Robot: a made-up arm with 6 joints. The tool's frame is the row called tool.
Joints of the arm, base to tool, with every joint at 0 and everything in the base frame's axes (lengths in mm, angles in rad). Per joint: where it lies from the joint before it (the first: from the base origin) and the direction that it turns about. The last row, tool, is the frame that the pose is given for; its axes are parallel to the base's.
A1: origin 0 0 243 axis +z
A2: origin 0 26 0 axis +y
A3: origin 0 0 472 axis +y
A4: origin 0 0 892 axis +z
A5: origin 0 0 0 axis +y
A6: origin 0 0 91 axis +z
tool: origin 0 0 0
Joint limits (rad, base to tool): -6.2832..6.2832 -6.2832..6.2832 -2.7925..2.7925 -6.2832..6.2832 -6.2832..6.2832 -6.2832..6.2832
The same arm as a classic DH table. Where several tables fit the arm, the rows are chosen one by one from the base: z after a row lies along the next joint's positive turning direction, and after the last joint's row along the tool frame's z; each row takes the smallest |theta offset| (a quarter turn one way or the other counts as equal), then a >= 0, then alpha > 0; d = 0 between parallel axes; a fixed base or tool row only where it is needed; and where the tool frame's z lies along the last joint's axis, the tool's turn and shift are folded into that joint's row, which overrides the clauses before.
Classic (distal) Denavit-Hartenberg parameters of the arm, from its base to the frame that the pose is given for. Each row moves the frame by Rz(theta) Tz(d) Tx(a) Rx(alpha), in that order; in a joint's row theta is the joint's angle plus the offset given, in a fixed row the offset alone. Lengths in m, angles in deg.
A1: theta0 0, d 0.243, a 0, alpha -90
A2: theta0 -90, d 0, a 0.472, alpha 0
A3: theta0 90, d 0.026, a 0, alpha 90
A4: theta0 0, d 0.892, a 0, alpha -90
A5: theta0 0, d 0, a 0, alpha 90
A6: theta0 0, d 0.091, a 0, alpha 0
Joint limits (deg, base to tool): -360..360 -360..360 -160..160 -360..360 -360..360 -360..360

